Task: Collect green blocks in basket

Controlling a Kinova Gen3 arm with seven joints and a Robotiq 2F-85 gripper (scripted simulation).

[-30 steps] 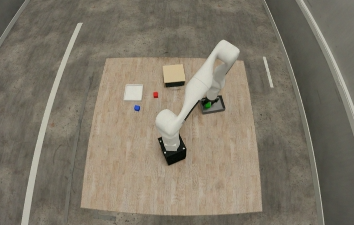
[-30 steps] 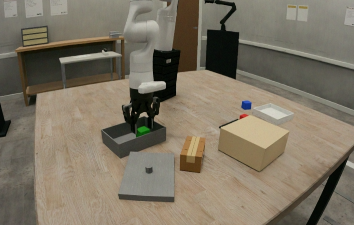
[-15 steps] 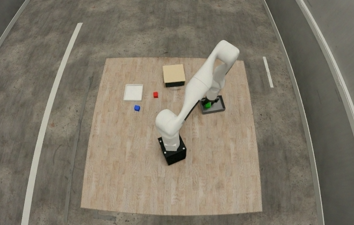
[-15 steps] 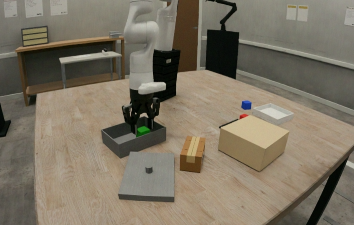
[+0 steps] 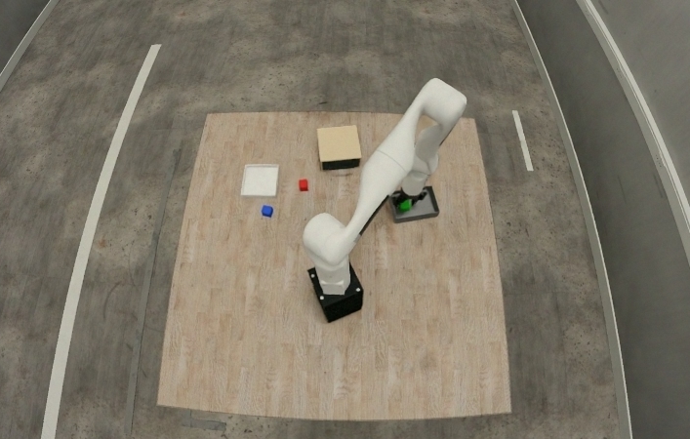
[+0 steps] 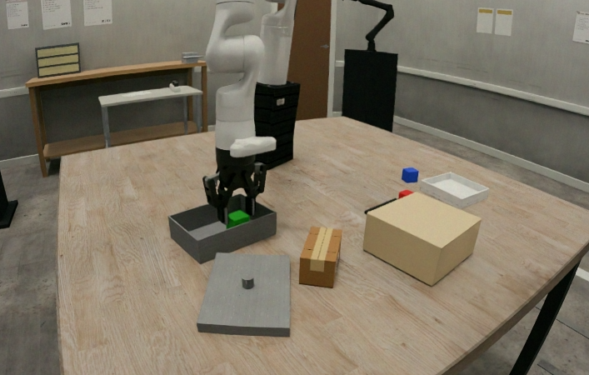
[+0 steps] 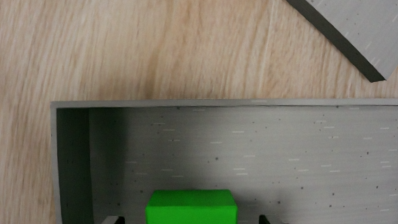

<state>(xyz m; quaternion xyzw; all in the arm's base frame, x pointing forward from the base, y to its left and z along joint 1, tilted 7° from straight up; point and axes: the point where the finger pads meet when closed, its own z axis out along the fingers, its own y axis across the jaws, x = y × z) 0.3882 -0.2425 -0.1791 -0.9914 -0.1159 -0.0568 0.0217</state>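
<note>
Now: the grey metal box 1 cm ahead of my hand, 4 cm to the right of it and 2 cm below it. Also, from my hand: small cardboard box 19 cm ahead, 8 cm to the left, 1 cm below; lid 20 cm ahead, 7 cm to the right, 3 cm below; drawer 22 cm ahead, 27 cm to the left, 1 cm below.
</note>
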